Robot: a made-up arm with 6 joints.
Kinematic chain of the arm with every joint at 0, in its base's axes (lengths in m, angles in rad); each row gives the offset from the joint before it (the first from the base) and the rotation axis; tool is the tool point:
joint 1: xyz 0 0 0.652 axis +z
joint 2: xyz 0.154 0 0 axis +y
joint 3: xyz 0 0 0.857 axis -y
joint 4: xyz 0 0 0.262 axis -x
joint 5: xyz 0.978 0 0 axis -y
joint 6: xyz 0.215 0 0 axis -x
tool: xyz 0 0 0
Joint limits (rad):
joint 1: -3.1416..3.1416
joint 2: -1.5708..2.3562
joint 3: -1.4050..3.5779
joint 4: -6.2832..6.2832
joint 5: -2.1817..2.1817
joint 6: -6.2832..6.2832
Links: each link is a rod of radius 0.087 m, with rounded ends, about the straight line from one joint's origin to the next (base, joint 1, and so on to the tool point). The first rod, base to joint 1, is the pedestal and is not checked.
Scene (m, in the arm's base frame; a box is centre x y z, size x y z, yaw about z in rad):
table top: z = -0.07
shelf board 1: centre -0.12 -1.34 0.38 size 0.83 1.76 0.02 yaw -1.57
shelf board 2: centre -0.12 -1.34 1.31 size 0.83 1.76 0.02 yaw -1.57
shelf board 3: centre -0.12 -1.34 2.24 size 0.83 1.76 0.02 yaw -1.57
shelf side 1: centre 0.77 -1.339 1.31 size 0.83 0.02 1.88 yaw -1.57
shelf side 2: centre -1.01 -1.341 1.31 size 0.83 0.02 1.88 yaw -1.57
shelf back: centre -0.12 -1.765 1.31 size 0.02 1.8 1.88 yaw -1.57
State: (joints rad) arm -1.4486 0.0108 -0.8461 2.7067 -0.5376 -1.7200
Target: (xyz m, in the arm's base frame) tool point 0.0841 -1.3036 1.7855
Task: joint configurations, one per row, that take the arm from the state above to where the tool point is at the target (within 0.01 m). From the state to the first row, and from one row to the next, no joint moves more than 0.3 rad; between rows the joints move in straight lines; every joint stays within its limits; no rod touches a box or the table.
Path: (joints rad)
1: -1.4451 -0.2538 -0.9858 2.7206 -0.3451 -1.7200
2: -1.4416 -0.5183 -1.1256 2.7345 -0.1527 -1.7200
3: -1.4381 -0.7829 -1.2653 2.7484 0.0398 -1.7200
4: -1.4346 -1.0474 -1.4050 2.7623 0.2323 -1.7200
5: -1.4019 -0.9926 -1.1654 2.7533 -0.0387 -1.7200
6: -1.3692 -0.9378 -0.9259 2.7444 -0.3098 -1.7200
7: -1.3365 -0.8830 -0.6863 2.7354 -0.5808 -1.7200
8: -1.3811 -0.6008 -0.4971 2.7376 -0.5860 -1.7200
9: -1.4258 -0.3186 -0.3078 2.7397 -0.5912 -1.7200
10: -1.4704 -0.0364 -0.1186 2.7419 -0.5965 -1.7200

